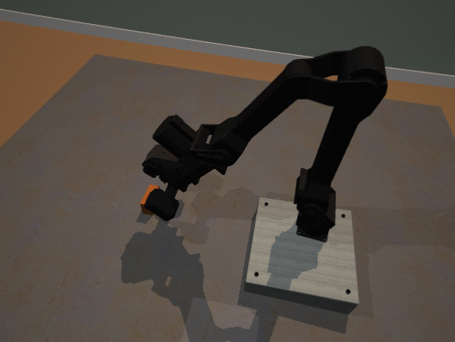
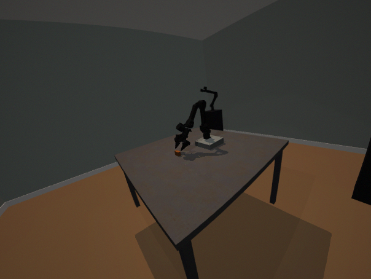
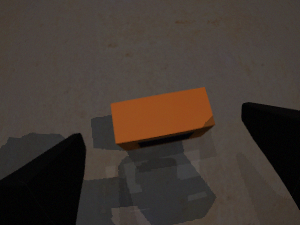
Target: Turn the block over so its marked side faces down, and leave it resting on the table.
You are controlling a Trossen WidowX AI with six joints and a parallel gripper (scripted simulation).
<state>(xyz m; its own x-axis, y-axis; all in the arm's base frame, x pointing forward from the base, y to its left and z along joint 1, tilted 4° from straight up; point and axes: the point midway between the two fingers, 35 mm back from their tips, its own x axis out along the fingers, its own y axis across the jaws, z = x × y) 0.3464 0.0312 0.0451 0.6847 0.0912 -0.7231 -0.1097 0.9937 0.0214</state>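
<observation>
Right now my gripper tip is 3 cm above the orange block.
</observation>
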